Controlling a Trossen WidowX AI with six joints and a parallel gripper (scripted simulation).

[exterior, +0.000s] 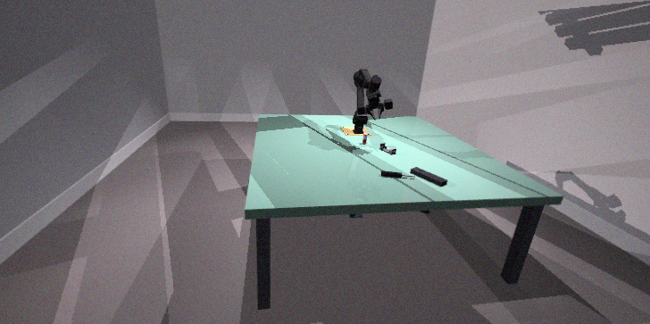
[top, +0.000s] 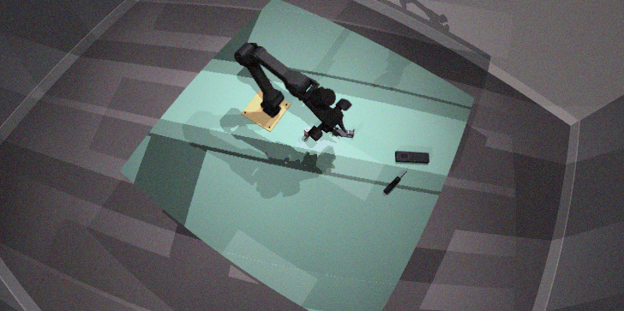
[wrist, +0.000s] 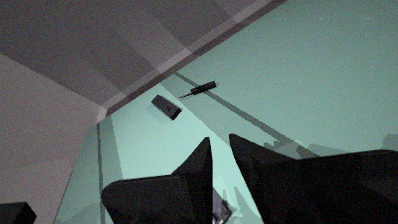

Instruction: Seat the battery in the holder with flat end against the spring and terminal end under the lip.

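The battery lies 15 cm behind my gripper tip, 2 cm to the right of it and 16 cm below it. The rest, counted from my gripper tip: black bar: 29 cm ahead, 19 cm to the left, 17 cm below; then screwdriver: 28 cm ahead, 6 cm to the left, 18 cm below.
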